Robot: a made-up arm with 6 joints.
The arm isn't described. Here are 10 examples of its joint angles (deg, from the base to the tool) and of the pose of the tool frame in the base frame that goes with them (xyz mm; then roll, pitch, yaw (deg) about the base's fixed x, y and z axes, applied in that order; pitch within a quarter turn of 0, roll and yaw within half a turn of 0).
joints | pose
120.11 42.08 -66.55 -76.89 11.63 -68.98 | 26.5 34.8 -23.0 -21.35 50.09 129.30
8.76 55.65 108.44 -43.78 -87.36 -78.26 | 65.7 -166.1 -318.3 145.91 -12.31 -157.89
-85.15 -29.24 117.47 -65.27 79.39 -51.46 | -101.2 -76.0 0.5 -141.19 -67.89 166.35
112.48 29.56 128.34 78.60 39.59 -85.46 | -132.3 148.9 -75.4 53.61 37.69 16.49
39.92 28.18 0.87 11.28 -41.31 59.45 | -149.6 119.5 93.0 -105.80 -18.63 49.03
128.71 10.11 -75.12 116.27 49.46 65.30 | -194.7 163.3 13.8 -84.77 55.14 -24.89
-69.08 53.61 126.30 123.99 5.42 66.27 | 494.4 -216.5 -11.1 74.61 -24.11 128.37
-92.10 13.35 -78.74 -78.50 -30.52 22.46 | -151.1 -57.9 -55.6 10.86 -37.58 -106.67
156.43 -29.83 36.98 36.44 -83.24 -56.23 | -362.3 -7.4 -214.2 58.37 -23.53 -111.88
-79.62 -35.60 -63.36 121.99 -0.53 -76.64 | -265.8 -342.3 -50.9 -47.83 -63.76 -41.39
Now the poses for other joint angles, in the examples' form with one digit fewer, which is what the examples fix.
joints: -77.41 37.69 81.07 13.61 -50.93 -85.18
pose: 341 -174 -284 62.5 7.7 118.9
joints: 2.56 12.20 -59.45 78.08 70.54 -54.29
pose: 330 6 6 -158.5 -3.9 132.6
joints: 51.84 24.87 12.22 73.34 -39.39 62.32
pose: -7 360 81 -102.3 -23.6 -3.6
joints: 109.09 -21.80 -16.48 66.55 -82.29 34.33
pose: -85 384 50 -147.8 -24.1 19.9
